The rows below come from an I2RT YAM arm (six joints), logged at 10 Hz.
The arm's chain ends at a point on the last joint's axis. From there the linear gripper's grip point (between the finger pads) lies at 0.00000 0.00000 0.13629 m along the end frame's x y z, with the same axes.
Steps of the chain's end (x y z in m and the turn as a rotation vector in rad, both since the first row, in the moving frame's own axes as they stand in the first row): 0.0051 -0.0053 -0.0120 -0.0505 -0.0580 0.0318; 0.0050 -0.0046 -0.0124 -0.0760 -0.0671 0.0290; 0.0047 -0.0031 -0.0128 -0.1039 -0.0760 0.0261; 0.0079 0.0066 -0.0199 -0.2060 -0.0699 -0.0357; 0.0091 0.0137 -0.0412 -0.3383 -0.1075 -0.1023
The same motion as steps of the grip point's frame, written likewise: -0.0029 0.0014 -0.0124 -0.0505 -0.0580 0.0318; -0.0043 0.0056 -0.0131 -0.0760 -0.0671 0.0290; -0.0058 0.0109 -0.0139 -0.1039 -0.0760 0.0261; -0.0011 0.0346 -0.0231 -0.2060 -0.0699 -0.0357; -0.0029 0.0595 -0.0497 -0.3383 -0.1075 -0.1023
